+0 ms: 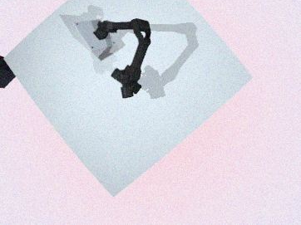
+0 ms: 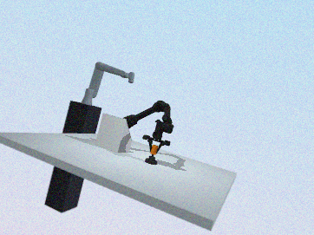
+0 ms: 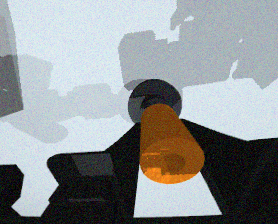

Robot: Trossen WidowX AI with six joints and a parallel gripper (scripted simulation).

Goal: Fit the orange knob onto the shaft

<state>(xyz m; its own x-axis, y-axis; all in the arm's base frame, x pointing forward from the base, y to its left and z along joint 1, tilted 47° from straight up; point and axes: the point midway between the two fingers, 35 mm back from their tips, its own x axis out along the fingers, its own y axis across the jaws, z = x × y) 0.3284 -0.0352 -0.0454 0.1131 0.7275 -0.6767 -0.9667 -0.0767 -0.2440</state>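
My gripper tip is 20 mm below the orange knob. Also, from my gripper tip: dark round pedestal: 40 mm below.
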